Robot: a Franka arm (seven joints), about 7 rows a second.
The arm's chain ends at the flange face. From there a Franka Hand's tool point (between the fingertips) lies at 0.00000 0.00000 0.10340 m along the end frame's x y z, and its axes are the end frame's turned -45 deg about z.
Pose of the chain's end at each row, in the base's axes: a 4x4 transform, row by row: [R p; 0 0 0 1], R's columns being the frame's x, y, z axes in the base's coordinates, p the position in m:
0.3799 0.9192 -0.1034 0.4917; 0.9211 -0.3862 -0.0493 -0.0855; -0.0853 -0.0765 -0.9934 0.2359; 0 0 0 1
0.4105 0.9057 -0.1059 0.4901; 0.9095 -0.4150 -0.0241 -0.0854; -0.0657 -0.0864 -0.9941 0.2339; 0 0 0 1
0.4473 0.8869 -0.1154 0.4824; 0.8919 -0.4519 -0.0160 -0.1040; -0.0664 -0.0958 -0.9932 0.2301; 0 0 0 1
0.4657 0.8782 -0.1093 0.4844; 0.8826 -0.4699 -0.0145 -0.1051; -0.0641 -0.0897 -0.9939 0.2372; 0 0 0 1
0.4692 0.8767 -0.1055 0.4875; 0.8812 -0.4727 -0.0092 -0.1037; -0.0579 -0.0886 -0.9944 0.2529; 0 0 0 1
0.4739 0.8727 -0.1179 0.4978; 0.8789 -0.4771 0.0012 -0.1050; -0.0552 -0.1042 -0.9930 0.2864; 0 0 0 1
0.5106 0.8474 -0.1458 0.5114; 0.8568 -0.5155 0.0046 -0.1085; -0.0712 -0.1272 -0.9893 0.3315; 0 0 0 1
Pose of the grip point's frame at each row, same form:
-0.3813 0.9186 -0.1034 0.4810; 0.9244 0.3782 -0.0493 -0.0906; -0.0062 -0.1144 -0.9934 0.1332; 0 0 0 1
-0.3502 0.9307 -0.1059 0.4791; 0.9366 0.3497 -0.0241 -0.0879; 0.0146 -0.1076 -0.9941 0.1311; 0 0 0 1
-0.3108 0.9434 -0.1154 0.4705; 0.9502 0.3111 -0.0160 -0.1057; 0.0208 -0.1147 -0.9932 0.1274; 0 0 0 1
-0.2917 0.9503 -0.1093 0.4731; 0.9564 0.2918 -0.0145 -0.1066; 0.0181 -0.1088 -0.9939 0.1344; 0 0 0 1
-0.2881 0.9517 -0.1055 0.4766; 0.9574 0.2889 -0.0092 -0.1047; 0.0217 -0.1036 -0.9944 0.1501; 0 0 0 1
-0.2820 0.9522 -0.1179 0.4856; 0.9588 0.2841 0.0012 -0.1049; 0.0346 -0.1127 -0.9930 0.1837; 0 0 0 1
-0.2382 0.9603 -0.1458 0.4963; 0.9704 0.2413 0.0046 -0.1080; 0.0396 -0.1403 -0.9893 0.2292; 0 0 0 1

